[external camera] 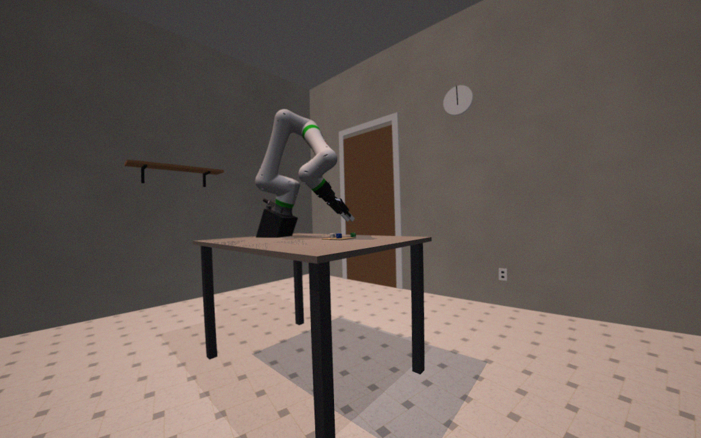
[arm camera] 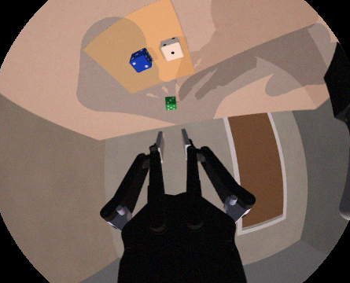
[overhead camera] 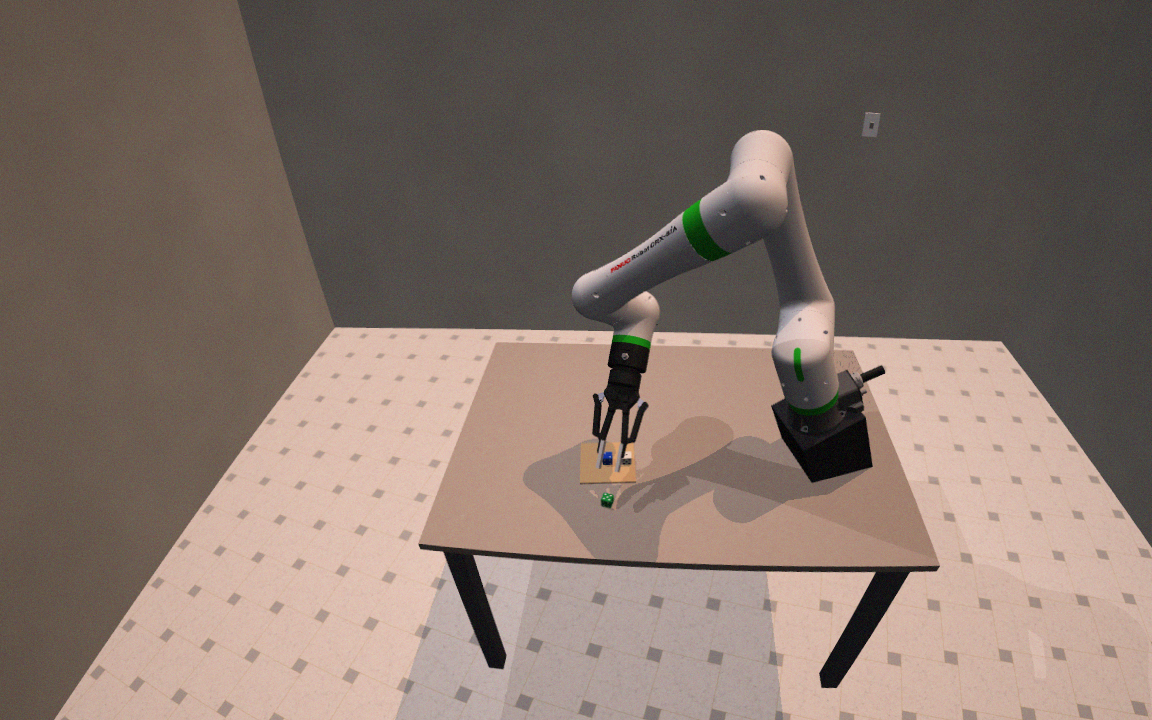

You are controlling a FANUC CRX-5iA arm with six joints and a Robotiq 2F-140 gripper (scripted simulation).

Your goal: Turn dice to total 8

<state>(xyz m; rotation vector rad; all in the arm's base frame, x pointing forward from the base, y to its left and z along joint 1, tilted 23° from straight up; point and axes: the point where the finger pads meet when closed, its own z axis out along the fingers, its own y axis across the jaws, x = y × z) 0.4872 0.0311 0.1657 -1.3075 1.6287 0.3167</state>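
My hand is 10 mm short of the green die, 40 mm to the right of it and 110 mm above it. Also, from my hand: mat: 100 mm to the right, 120 mm below; then blue die: 100 mm to the right, 110 mm below; then white die: 50 mm behind, 90 mm to the right, 110 mm below.
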